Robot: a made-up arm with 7 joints.
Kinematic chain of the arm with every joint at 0, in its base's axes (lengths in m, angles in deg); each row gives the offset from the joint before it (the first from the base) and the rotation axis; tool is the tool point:
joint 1: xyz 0 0 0.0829 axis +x
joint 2: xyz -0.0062 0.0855 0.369 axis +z
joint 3: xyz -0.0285 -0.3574 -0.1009 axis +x
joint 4: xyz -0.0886 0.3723 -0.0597 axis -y
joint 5: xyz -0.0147 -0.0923 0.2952 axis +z
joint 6: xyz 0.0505 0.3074 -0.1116 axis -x
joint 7: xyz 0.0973 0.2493 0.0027 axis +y
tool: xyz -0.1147 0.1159 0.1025
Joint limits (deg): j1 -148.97..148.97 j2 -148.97..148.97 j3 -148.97..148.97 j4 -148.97..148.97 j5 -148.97..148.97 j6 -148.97..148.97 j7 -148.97..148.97
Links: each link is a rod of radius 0.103 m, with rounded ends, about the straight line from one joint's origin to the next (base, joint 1, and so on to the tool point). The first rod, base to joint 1, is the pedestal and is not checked.
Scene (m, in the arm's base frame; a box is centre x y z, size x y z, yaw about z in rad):
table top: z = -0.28
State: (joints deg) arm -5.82 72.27 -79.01 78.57 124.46 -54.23 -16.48
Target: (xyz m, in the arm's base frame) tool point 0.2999 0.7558 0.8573
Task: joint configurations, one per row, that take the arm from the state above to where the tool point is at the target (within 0.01 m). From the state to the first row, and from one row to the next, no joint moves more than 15 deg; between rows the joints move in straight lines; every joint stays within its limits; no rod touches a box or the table.
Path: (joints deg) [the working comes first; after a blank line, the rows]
Joints at the target: 14.61 148.97 -106.01 145.97 128.43 -10.41 -34.78
Straight joint move there: clear.

1: -2.42 85.05 -83.51 89.80 125.12 -46.93 -19.53
2: 0.99 97.84 -88.01 101.04 125.78 -39.62 -22.58
3: 4.39 110.62 -92.51 112.27 126.44 -32.32 -25.63
4: 7.80 123.40 -97.01 123.50 127.11 -25.02 -28.68
5: 11.20 136.19 -101.51 134.73 127.77 -17.71 -31.73
6: 14.61 148.97 -106.01 145.97 128.43 -10.41 -34.78

